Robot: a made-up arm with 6 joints.
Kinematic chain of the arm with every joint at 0, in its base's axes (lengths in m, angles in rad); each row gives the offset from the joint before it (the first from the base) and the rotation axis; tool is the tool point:
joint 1: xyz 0 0 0.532 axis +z
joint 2: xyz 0 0 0 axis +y
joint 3: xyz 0 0 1.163 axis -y
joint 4: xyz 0 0 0 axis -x
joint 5: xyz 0.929 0 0 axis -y
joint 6: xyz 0 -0.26 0 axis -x
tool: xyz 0 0 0
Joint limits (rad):
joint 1: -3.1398..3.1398
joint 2: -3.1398..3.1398
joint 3: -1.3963..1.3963
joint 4: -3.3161..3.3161
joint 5: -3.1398..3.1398
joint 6: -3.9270..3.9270
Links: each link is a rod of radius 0.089 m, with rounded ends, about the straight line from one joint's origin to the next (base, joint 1, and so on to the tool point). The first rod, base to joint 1, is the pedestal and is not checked.
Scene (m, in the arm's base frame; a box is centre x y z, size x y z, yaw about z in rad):
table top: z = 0
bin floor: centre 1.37 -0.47 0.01 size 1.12 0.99 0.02 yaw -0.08
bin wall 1: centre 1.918 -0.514 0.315 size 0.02 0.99 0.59 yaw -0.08
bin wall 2: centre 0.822 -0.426 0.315 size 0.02 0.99 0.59 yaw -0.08
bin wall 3: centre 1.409 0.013 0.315 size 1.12 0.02 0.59 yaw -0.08
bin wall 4: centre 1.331 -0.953 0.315 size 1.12 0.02 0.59 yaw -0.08
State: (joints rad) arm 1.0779 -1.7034 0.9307 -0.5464 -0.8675 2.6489
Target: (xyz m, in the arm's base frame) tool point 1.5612 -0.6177 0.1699
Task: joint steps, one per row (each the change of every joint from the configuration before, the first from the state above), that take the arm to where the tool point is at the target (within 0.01 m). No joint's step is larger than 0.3 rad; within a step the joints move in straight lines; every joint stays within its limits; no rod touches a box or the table.
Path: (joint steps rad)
1: -0.1326 0.2935 -0.0466 -0.0043 0.0000 0.0000
2: -0.1325 0.2935 -0.0467 -0.0044 0.0000 0.0000
3: -0.1326 0.2935 -0.0466 -0.0043 0.0000 0.0000
4: -0.1325 0.2935 -0.0467 -0.0044 0.0000 0.0000
5: -0.1326 0.2935 -0.0466 -0.0043 0.0000 0.0000
6: -0.1326 0.2935 -0.0466 -0.0044 0.0000 0.0000
7: -0.1325 0.2935 -0.0467 -0.0043 0.0000 0.0000
8: -0.1326 0.2935 -0.0466 -0.0044 0.0000 0.0000
9: -0.1326 0.2935 -0.0467 -0.0043 0.0000 0.0000
10: -0.1325 0.2935 -0.0466 -0.0044 0.0000 0.0000

